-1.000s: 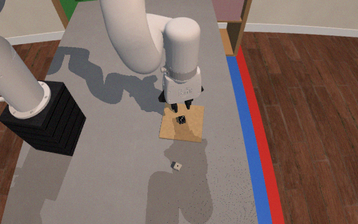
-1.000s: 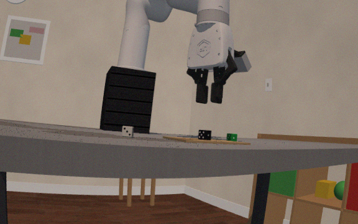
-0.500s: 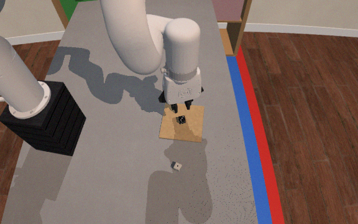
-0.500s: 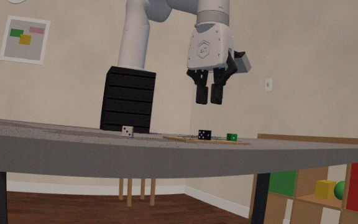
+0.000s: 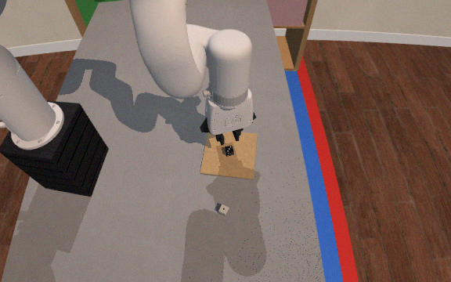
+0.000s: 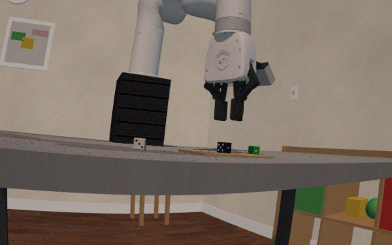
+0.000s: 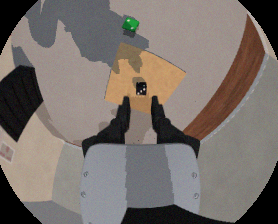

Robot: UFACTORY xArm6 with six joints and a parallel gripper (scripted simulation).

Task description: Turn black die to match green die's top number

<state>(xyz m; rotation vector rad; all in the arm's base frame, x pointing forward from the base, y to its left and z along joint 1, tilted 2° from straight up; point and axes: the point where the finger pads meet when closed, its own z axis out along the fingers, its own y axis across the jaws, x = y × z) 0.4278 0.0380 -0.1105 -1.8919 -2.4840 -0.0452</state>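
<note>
The black die is 7 cm below my hand and 1 cm to the right of it. From my hand the other things lie so: tan mat (8 cm below, 1 cm to the right); green die (11 cm to the left, 8 cm below, 4 cm behind); white die (17 cm to the right, 8 cm below, 2 cm behind).
</note>
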